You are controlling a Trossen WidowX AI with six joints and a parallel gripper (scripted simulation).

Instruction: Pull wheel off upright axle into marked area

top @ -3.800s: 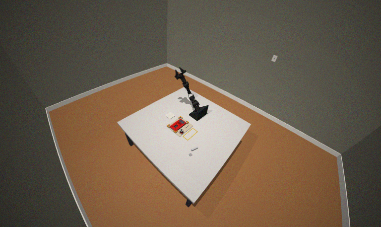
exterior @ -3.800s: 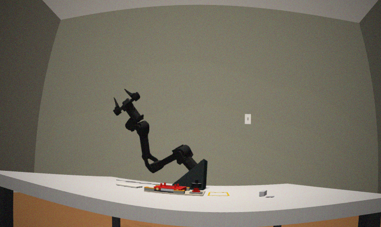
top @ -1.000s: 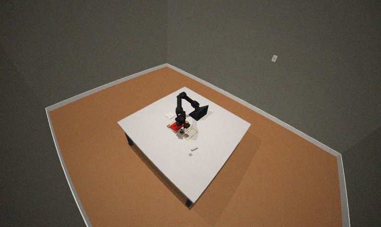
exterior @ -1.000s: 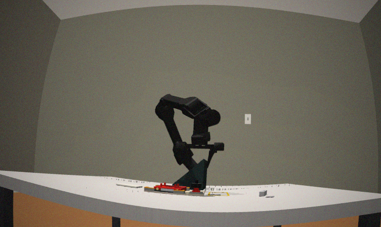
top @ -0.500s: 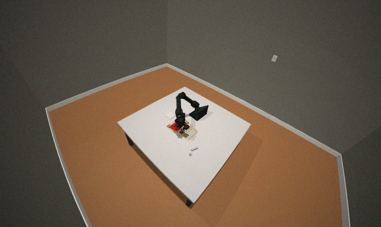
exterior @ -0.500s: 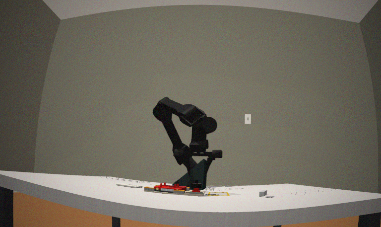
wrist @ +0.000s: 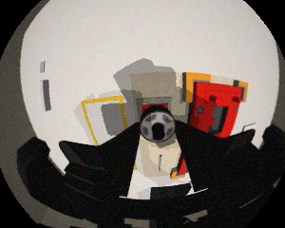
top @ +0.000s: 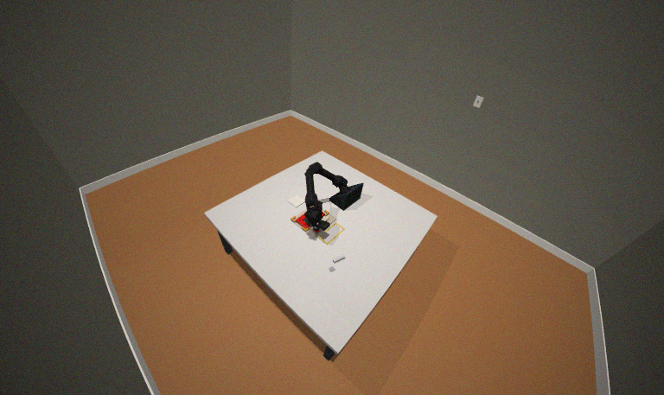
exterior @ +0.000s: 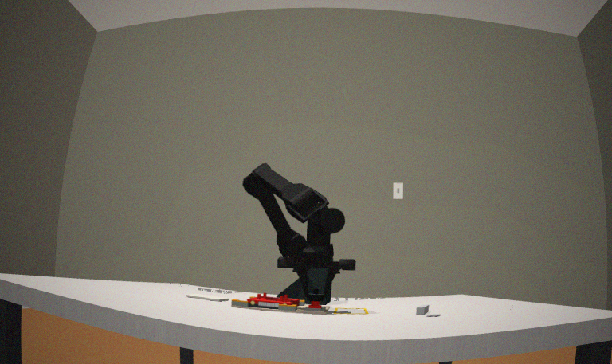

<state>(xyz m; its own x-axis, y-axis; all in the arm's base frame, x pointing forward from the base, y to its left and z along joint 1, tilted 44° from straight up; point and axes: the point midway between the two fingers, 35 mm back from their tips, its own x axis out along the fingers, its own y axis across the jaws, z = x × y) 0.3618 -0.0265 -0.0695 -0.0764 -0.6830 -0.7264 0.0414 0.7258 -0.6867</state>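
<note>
Right now the upright axle is right at my gripper tip. The rest, counted from my gripper tip: wheel right at my gripper tip; then white flat plate 31 cm to the right, 12 cm behind, 3 cm below.
</note>
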